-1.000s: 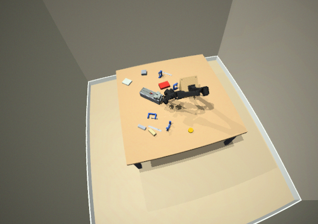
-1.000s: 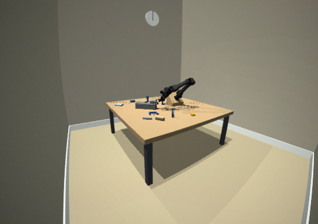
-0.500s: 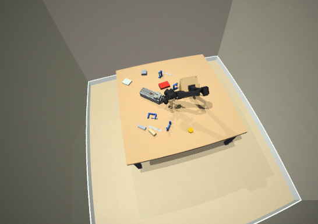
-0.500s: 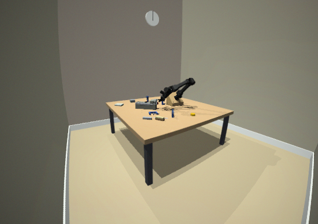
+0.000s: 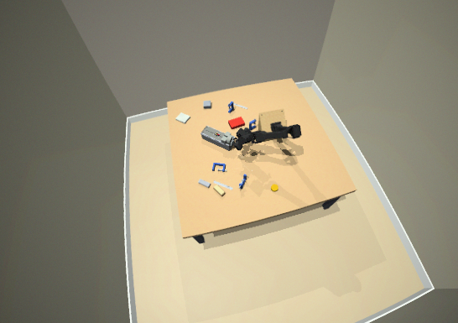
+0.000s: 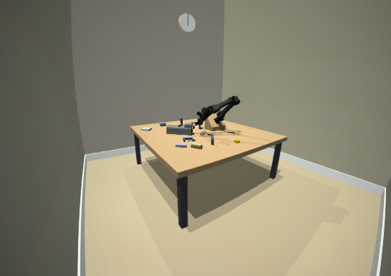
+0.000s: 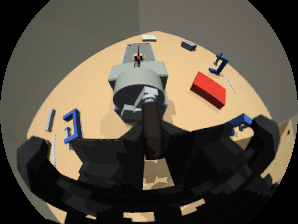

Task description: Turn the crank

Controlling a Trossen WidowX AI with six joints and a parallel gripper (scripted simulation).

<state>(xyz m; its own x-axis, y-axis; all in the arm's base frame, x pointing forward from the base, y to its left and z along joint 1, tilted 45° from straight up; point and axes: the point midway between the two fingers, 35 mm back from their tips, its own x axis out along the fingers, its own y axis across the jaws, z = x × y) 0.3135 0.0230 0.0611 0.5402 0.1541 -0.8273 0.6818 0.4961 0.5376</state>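
The dark crank handle is 3 cm above my gripper tip, 1 cm to the left of it and 1 cm behind it. Also, from my gripper tip: red pointer: 12 cm ahead, 9 cm to the right, 1 cm below; tan block: 33 cm to the left, 21 cm ahead, 8 cm below; yellow disc: 42 cm to the left, 17 cm behind, 8 cm below.
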